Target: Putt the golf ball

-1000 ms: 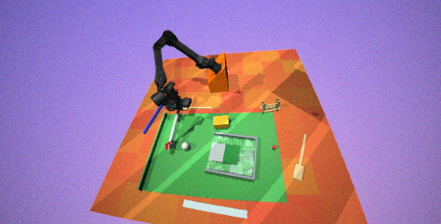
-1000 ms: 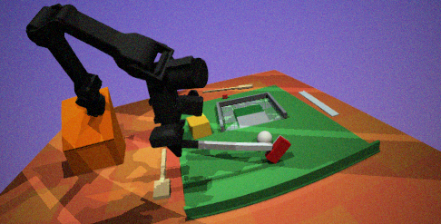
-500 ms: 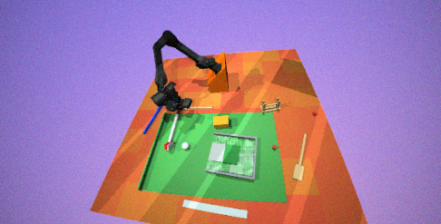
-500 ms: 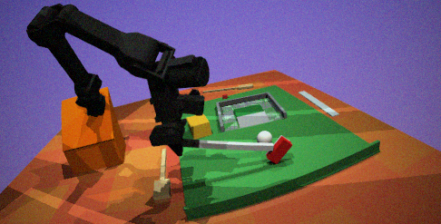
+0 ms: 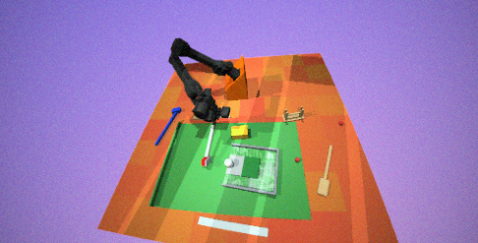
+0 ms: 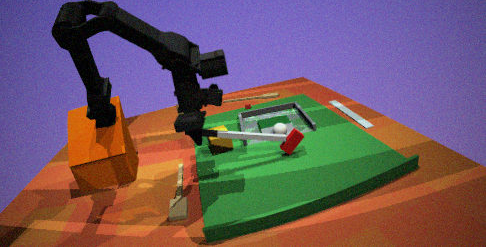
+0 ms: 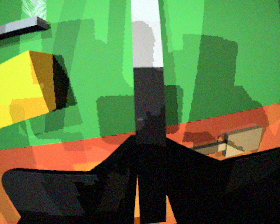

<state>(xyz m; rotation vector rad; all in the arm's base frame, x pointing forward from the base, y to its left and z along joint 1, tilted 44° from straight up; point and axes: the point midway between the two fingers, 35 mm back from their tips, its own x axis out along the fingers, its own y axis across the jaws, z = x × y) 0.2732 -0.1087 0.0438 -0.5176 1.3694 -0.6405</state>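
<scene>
The red putter lies 120 mm ahead of my gripper tip, 10 mm to the right of it and 10 mm below it. From my gripper tip the other things lie so: white golf ball (230 mm ahead, 90 mm to the left, 50 mm below); then yellow block (50 mm ahead, 130 mm to the left, 50 mm below); then blue putter (20 mm behind, 360 mm to the right, 60 mm below).
</scene>
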